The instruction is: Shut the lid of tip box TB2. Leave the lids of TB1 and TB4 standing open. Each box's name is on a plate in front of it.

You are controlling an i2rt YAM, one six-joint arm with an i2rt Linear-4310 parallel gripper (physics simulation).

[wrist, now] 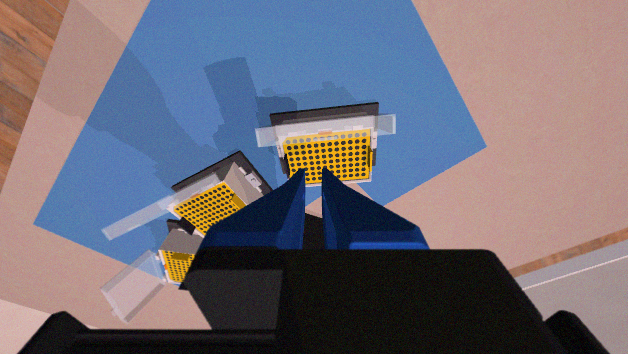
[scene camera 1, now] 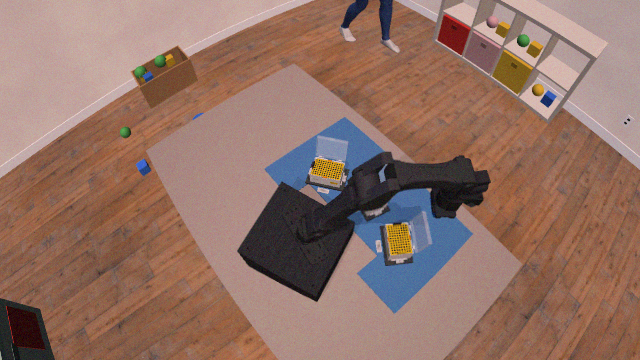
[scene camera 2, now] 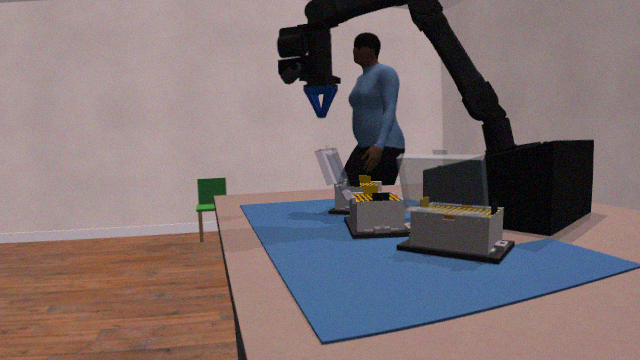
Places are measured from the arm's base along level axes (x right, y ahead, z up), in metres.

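Where they show: gripper, fingertip midpoint: (wrist: 313, 177) (scene camera 1: 434, 215) (scene camera 2: 321, 117); arm's base, origin of the base link: (scene camera 1: 305, 235) (scene camera 2: 502, 155).
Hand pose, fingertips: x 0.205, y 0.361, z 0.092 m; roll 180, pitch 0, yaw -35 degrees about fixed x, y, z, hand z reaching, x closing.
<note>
Things, the pixels of their top centre, and the offset from my fingertips. Level surfaces: height alone.
- Tip box TB2, middle of its top: (wrist: 328, 165) (scene camera 2: 359, 177) (scene camera 1: 400, 237) dy -0.081, dx -0.035, dz -0.144 m
- TB1, middle of its top: (scene camera 2: 458, 200) (wrist: 182, 276) (scene camera 1: 327, 166) dy -0.135, dx -0.421, dz -0.144 m
- blue mat, its level: dz -0.219 m
- table, its level: dz -0.222 m
Tip box TB2 (scene camera 1: 399, 240) (scene camera 2: 452, 230) (wrist: 327, 157) has a yellow perforated top; its clear lid (scene camera 1: 421, 232) (scene camera 2: 445, 180) stands open and shows nearly edge-on in the wrist view. TB4 (scene camera 2: 377, 216) (wrist: 207, 207) is the middle box, its lid (wrist: 140, 217) open; the arm hides most of it in scene camera 1. TB1 (scene camera 1: 327, 171) (wrist: 176, 265) has its lid (scene camera 1: 332, 148) (wrist: 132, 287) open. My gripper (scene camera 2: 321, 116) (wrist: 313, 177) is shut and empty, high above the boxes; its tips overlap TB2's front edge in the wrist view. Plate lettering is unreadable.
The boxes stand on a blue mat (scene camera 1: 400, 295) (scene camera 2: 320, 310) (wrist: 325, 50) on the table (scene camera 1: 220, 140) (scene camera 2: 575, 320). The black arm base (scene camera 1: 295, 250) (scene camera 2: 540, 185) stands behind the name-plate side of the boxes. A person (scene camera 1: 385, 20) (scene camera 2: 375, 105) stands beyond the table.
</note>
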